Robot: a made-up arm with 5 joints.
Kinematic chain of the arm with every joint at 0, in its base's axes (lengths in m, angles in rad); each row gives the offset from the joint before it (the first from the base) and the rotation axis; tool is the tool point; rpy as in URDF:
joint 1: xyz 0 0 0.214 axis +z
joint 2: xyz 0 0 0 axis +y
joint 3: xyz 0.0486 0 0.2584 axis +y
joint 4: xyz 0.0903 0 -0.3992 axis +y
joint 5: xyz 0.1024 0 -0.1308 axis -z
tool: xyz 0 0 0 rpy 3.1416 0 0
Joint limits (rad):
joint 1: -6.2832..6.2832
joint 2: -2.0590..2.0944
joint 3: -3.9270..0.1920
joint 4: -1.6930..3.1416
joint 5: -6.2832..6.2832
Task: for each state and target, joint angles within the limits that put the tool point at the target. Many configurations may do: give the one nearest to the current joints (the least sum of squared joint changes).
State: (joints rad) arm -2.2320 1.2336 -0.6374 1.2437 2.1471
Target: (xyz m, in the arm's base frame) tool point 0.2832 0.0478 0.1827
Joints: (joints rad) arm -2.9744 1.6776 -0.0180 1.2146 2.1471
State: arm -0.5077 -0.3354 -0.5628 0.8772 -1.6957
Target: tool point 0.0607 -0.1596 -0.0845
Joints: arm -1.2074 0.0680 -0.1649 0.9048 -1.6957
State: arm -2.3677 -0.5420 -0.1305 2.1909 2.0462
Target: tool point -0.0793 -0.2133 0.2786
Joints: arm -1.9267 -0.8060 -0.5771 2.2209 2.0462
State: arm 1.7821 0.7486 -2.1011 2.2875 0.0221
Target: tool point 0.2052 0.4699 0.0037
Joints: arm 1.1591 1.0246 -1.9352 2.2514 0.0221
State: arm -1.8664 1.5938 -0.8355 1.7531 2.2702
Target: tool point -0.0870 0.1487 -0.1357
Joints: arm -1.0414 1.7437 -0.8254 1.6655 2.2702
